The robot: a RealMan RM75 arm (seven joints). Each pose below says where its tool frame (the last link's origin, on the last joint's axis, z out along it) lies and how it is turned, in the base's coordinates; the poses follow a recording.
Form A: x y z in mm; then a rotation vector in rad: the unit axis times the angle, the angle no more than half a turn.
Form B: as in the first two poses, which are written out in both.
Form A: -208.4, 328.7, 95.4, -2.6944, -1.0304, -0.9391
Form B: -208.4, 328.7, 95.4, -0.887, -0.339, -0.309, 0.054
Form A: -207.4, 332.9, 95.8, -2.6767, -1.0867, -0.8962
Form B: -207.4, 332.9, 95.8, -0.883, -0.359, -0.296, 0.058
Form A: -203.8, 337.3, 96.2, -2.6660, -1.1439, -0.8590
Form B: -203.8, 337.3, 96.2, -0.880, -0.377, -0.283, 0.058
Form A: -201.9, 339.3, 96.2, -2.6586, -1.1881, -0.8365
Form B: -201.9, 339.3, 96.2, -0.876, -0.392, -0.276, 0.056
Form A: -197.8, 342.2, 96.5, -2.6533, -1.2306, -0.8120
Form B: -197.8, 342.2, 96.5, -0.873, -0.405, -0.267, 0.053
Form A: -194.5, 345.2, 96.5, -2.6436, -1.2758, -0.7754
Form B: -194.5, 345.2, 96.5, -0.870, -0.420, -0.255, 0.053
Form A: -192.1, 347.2, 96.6, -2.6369, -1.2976, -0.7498
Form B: -192.1, 347.2, 96.6, -0.868, -0.427, -0.247, 0.054
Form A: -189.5, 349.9, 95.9, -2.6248, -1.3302, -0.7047
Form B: -189.5, 349.9, 95.9, -0.866, -0.439, -0.233, 0.058
